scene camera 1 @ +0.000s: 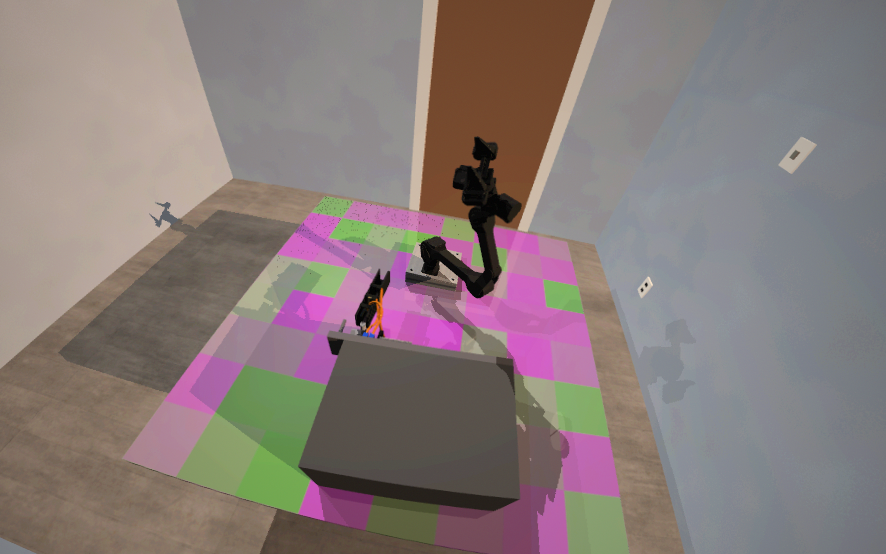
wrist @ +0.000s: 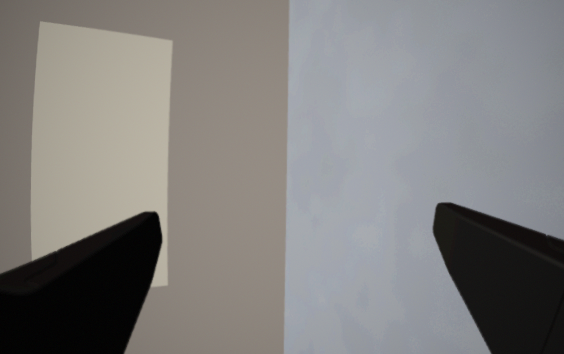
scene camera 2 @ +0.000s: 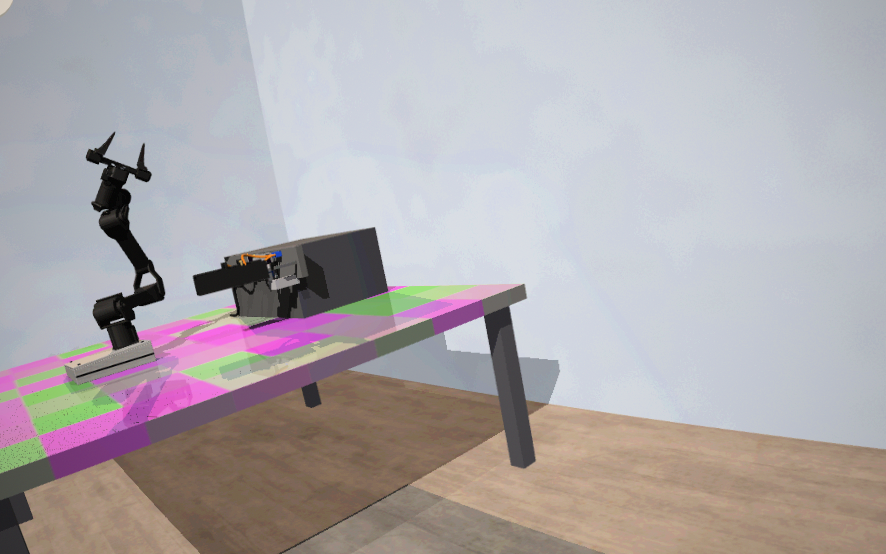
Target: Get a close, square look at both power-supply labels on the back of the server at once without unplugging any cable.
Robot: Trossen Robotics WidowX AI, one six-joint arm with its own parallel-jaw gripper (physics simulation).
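Frame: origin at the arm's base, x right, y ahead, z up, level; centimetres.
Seen in the pictures: gripper, fingertip midpoint: (scene camera 1: 473,151) (wrist: 298,222) (scene camera 2: 129,137); arm's base, link origin: (scene camera 1: 430,269) (scene camera 2: 125,345).
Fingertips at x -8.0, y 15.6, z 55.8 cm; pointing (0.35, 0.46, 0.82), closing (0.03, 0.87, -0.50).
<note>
Offsets run from my fingertips to a thing's middle. "spot": to the spot under its first point. Level surfaces: height alone.
The server (scene camera 1: 418,418) (scene camera 2: 343,274) is a large dark grey box on the table. Its back, with the cables, is toward the arm's base. Orange cables @(spot: dx +17.6, dy +20.1, dz -42.8 cm) (scene camera 1: 378,312) (scene camera 2: 256,257) and a blue plug @(dx +18.1, dy +30.5, dz -41.4 cm) (scene camera 2: 277,254) are at one upper corner of the back. A long black part @(spot: dx +22.0, dy +13.8, dz -46.6 cm) (scene camera 1: 371,301) (scene camera 2: 227,279) juts out beside them. The power-supply labels cannot be made out in either scene view and do not show in the wrist view. My gripper (scene camera 1: 473,153) (scene camera 2: 128,139) (wrist: 298,222) is open and empty, high above the table and apart from the server, its fingers pointing up.
The table @(dz -60.6 cm) (scene camera 1: 284,405) (scene camera 2: 418,303) has a pink and green checkered top. The arm's base (scene camera 1: 426,280) (scene camera 2: 111,363) stands on it, facing the server's back. A brown door (scene camera 1: 503,78) is behind the arm. The wrist view shows walls and a bright patch (wrist: 102,140).
</note>
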